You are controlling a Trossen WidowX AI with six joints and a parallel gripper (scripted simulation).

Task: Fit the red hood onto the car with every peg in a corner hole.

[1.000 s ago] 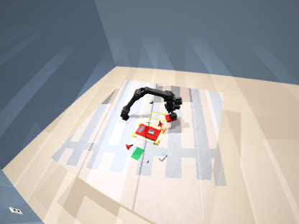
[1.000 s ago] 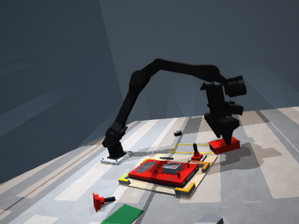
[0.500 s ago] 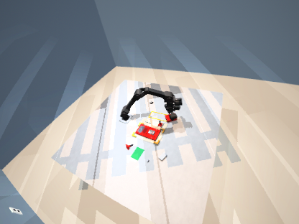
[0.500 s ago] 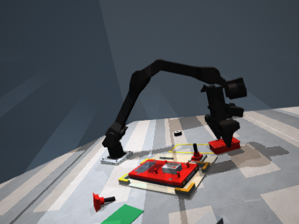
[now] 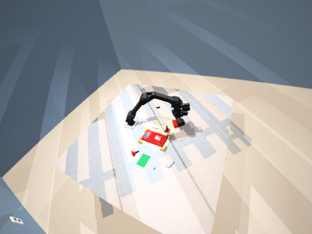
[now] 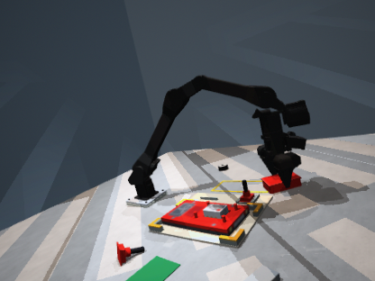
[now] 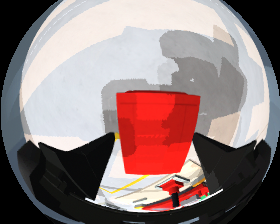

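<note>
Right now my gripper tip is 10 mm below the red hood. Round my gripper tip: green patch (110 mm behind, 440 mm to the right, 10 mm below).
</note>
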